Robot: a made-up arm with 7 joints.
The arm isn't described. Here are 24 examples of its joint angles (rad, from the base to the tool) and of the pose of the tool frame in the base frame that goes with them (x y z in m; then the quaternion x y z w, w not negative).
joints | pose
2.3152 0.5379 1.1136 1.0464 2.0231 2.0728 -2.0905 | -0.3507 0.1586 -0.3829 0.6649 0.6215 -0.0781 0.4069
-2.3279 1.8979 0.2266 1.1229 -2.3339 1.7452 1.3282 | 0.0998 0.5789 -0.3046 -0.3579 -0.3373 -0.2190 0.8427
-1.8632 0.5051 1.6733 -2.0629 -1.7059 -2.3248 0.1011 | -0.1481 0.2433 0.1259 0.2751 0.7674 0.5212 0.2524
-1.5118 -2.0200 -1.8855 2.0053 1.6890 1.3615 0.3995 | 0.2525 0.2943 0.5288 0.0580 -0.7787 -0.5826 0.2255
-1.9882 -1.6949 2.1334 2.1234 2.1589 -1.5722 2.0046 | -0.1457 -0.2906 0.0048 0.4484 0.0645 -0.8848 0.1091
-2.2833 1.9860 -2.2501 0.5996 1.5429 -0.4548 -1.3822 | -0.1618 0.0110 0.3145 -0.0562 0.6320 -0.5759 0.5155
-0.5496 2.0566 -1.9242 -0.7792 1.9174 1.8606 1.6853 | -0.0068 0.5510 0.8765 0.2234 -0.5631 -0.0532 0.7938
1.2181 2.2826 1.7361 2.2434 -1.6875 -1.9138 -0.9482 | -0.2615 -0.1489 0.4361 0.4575 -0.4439 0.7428 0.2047
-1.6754 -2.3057 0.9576 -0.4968 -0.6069 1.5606 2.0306 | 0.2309 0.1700 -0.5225 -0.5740 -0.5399 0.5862 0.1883
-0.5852 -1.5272 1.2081 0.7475 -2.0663 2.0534 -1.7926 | -0.3072 -0.0996 -0.1615 0.2640 0.7329 0.0359 0.6260
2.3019 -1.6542 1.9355 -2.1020 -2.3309 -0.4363 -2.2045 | 0.3914 -0.2816 0.4538 -0.7973 0.2861 -0.4969 0.1886
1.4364 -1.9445 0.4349 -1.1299 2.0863 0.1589 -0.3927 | 0.0748 -0.1128 -0.2769 -0.1201 -0.8555 -0.2924 0.4102
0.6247 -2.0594 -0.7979 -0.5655 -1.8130 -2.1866 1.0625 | -0.1909 -0.1165 0.0495 0.2582 -0.6351 0.5569 0.4688
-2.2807 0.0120 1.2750 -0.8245 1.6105 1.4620 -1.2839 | 0.1918 0.6945 -0.0233 0.5745 -0.1972 0.7515 0.2573
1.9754 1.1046 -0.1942 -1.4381 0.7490 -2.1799 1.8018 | -0.2470 -0.1439 0.2057 -0.2559 -0.7774 -0.5745 0.0115
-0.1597 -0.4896 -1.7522 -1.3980 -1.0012 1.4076 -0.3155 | -0.4637 -0.3971 0.4715 0.0846 0.2452 0.0676 0.9634
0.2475 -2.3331 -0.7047 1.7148 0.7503 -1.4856 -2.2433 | -0.2204 0.0293 0.3533 -0.5286 -0.6279 -0.5587 0.1191
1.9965 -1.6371 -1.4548 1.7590 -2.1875 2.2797 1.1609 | -0.4202 0.1610 0.4187 0.7396 -0.5498 -0.0939 0.3767
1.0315 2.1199 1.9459 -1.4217 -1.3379 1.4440 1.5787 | 0.1713 0.4438 0.0894 0.1582 0.6991 -0.2963 0.6312
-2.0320 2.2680 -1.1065 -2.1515 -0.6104 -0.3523 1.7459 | 0.0528 0.8478 0.2837 -0.1789 0.1549 -0.0065 0.9716
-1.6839 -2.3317 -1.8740 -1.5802 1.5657 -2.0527 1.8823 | 0.1162 0.3354 0.4437 -0.5498 -0.6185 -0.2761 0.4888
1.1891 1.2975 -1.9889 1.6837 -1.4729 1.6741 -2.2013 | 0.2808 -0.9479 0.0835 -0.4471 0.4414 -0.1359 0.7660
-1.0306 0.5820 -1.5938 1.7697 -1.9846 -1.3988 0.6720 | -0.1792 0.1826 0.5055 -0.4877 0.1790 0.4870 0.7020
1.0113 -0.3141 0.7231 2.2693 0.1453 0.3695 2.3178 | 0.3970 0.1313 0.7903 0.2517 -0.0661 0.1192 0.9581
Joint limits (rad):
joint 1: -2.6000..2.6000
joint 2: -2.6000..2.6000
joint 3: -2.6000..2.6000
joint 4: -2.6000..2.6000
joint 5: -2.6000..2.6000
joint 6: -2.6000..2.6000
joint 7: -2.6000..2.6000
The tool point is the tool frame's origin. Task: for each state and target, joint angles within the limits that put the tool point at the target. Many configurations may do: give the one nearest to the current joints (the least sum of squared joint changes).
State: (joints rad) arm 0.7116 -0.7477 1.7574 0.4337 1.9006 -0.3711 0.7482
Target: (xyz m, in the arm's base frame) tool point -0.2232 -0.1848 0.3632
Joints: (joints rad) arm 1.1429 -0.8013 1.6845 0.5537 1.9254 -0.8990 0.1873
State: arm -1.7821 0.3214 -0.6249 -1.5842 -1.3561 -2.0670 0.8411
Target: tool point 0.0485 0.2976 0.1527
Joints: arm -1.9477 0.2431 -0.6211 -1.5381 -1.4190 -2.0283 1.0227
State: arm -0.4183 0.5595 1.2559 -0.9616 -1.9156 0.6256 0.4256
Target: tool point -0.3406 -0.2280 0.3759
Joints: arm -0.7570 0.7012 1.1775 -0.6993 -2.3320 0.8969 0.2881
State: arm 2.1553 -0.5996 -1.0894 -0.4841 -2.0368 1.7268 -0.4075
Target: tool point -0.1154 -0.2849 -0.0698
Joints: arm 2.6000 -0.6590 -1.0386 -0.8863 -2.4455 2.3617 -0.3514
